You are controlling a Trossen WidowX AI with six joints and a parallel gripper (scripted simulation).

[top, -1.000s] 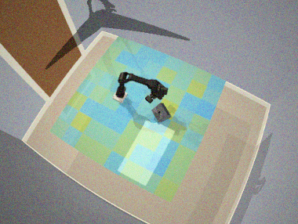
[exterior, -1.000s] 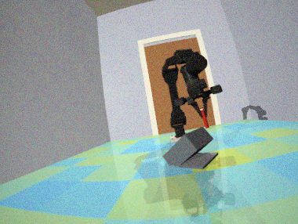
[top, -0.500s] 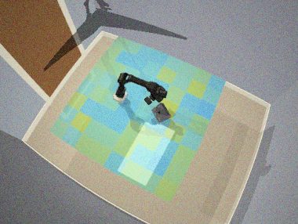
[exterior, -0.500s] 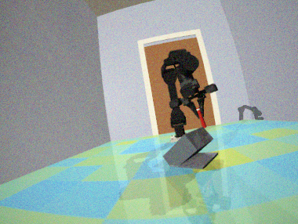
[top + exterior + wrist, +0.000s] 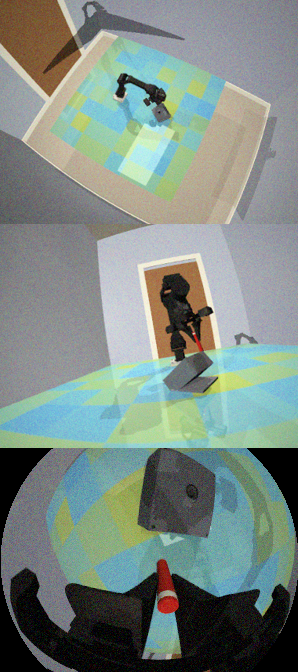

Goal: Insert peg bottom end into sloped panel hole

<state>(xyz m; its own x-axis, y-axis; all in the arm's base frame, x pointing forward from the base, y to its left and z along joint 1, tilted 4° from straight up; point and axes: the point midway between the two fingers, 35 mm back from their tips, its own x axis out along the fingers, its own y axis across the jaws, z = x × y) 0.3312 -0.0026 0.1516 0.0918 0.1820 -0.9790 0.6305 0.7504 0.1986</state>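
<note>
Now: gripper tip 9 cm above the sloped panel, 7 cm to the left of it and 7 cm short of it. The rest, counted from my gripper tip: flat grey base plate (13 cm below, 8 cm ahead, 6 cm to the right); then red peg (2 cm above).
</note>
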